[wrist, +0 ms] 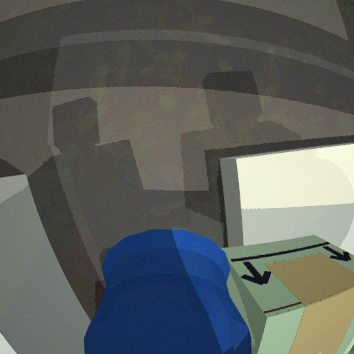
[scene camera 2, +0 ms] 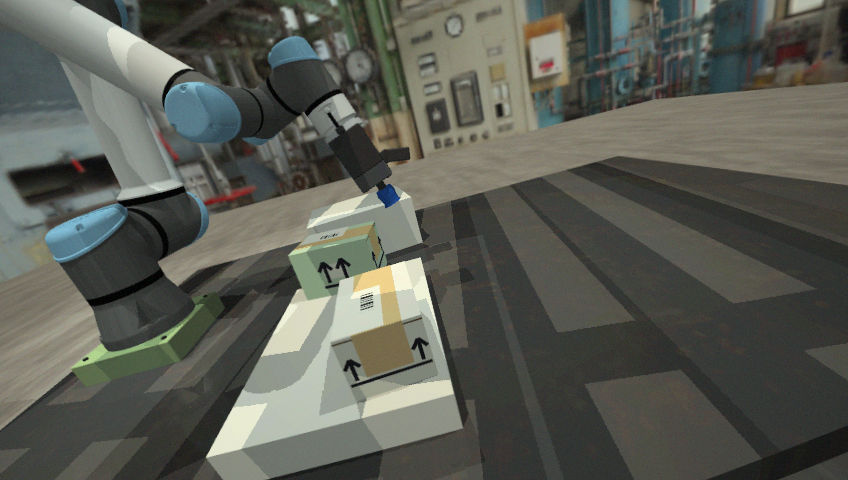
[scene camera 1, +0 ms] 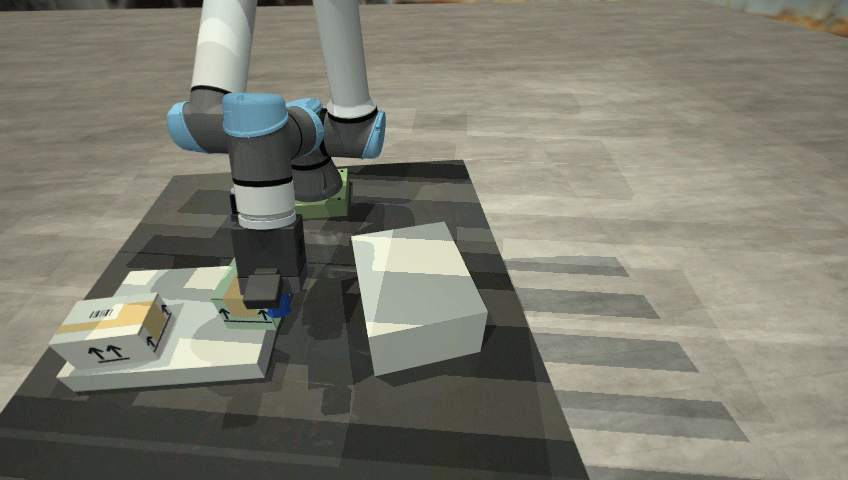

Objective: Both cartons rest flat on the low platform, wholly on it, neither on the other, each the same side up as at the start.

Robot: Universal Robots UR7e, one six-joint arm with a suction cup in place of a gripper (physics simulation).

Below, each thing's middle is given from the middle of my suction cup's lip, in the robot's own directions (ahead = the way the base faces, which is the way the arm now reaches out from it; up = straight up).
Labels:
Now: the low white platform (scene camera 2: 297, 408) 220 mm to the right of my suction cup, 140 mm below it and 100 mm behind it.

